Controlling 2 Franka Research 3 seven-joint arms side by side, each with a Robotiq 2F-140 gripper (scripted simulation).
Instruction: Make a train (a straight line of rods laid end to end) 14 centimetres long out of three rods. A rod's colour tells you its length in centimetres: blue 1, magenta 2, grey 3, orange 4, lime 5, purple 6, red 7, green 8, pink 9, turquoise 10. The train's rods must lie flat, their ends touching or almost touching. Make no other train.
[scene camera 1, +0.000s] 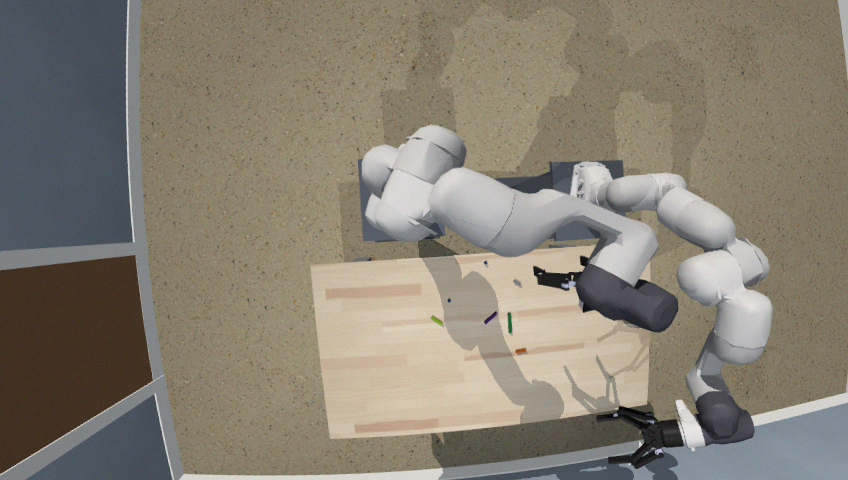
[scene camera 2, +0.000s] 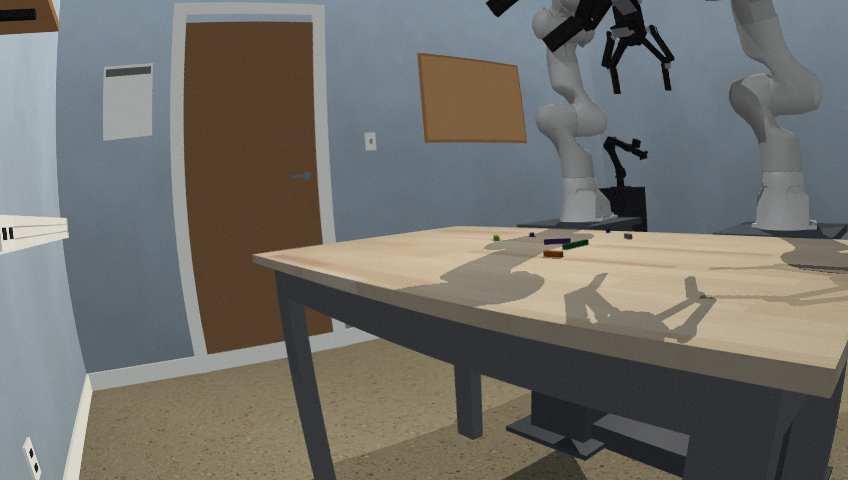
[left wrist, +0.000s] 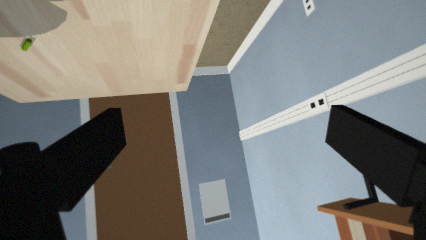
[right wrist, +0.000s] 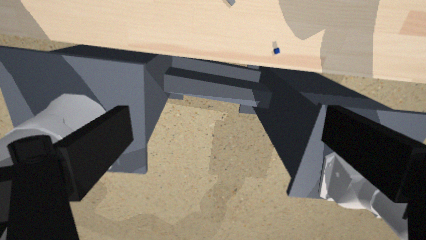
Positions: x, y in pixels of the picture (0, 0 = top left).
right gripper: scene camera 1 558, 265; scene camera 2 642, 92; right wrist 227, 123; not seen in the left wrist view (out of frame)
